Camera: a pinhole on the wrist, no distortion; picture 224 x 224 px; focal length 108.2 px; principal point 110.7 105.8 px. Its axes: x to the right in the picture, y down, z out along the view. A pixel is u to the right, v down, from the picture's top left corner.
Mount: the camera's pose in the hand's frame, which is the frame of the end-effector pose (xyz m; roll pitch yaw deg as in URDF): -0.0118 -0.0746 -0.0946 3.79 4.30 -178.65
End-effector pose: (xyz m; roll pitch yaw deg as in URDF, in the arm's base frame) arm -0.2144 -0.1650 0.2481 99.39 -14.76 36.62
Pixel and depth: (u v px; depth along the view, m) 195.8 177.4 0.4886
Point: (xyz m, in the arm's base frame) -0.2672 -0.6002 -0.2786
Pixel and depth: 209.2 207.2 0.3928
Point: -0.2912 -0.4967 -0.3034
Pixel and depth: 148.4 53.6 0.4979
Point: -0.1796 -0.6356 0.3156
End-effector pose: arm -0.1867 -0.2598 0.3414 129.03 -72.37 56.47
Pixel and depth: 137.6 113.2 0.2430
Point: -0.0700 -0.1981 0.2098
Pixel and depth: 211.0 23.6 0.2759
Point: -0.0747 -0.4641 0.0698
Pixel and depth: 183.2 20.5 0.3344
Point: -0.0077 -0.5098 0.0975
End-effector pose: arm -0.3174 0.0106 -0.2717 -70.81 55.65 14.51
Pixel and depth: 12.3 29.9 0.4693
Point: -0.3505 0.4752 -0.6643
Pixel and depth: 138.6 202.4 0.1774
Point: -0.1661 0.0610 -0.0806
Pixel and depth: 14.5 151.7 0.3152
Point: -0.0249 0.2676 -0.3321
